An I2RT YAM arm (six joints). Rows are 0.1 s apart.
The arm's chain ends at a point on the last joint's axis. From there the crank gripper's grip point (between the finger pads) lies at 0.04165 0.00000 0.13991 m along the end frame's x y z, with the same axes.
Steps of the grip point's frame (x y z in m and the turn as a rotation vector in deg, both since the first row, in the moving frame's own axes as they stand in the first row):
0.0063, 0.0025, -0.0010, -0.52, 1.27, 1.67
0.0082, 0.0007, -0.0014, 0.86, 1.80, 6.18
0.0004, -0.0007, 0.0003, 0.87, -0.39, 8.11
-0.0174, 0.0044, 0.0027, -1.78, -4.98, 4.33
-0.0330, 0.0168, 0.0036, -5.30, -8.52, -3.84
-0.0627, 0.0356, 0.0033, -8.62, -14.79, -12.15
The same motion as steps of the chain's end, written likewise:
0.0032, 0.0000, 0.0000, -0.52, 1.27, 1.67
0.0040, -0.0019, 0.0000, 0.86, 1.80, 6.18
0.0016, -0.0044, 0.0000, 0.87, -0.39, 8.11
-0.0048, -0.0027, -0.0003, -1.78, -4.98, 4.33
-0.0122, 0.0057, -0.0005, -5.30, -8.52, -3.84
-0.0273, 0.0191, -0.0017, -8.62, -14.79, -12.15

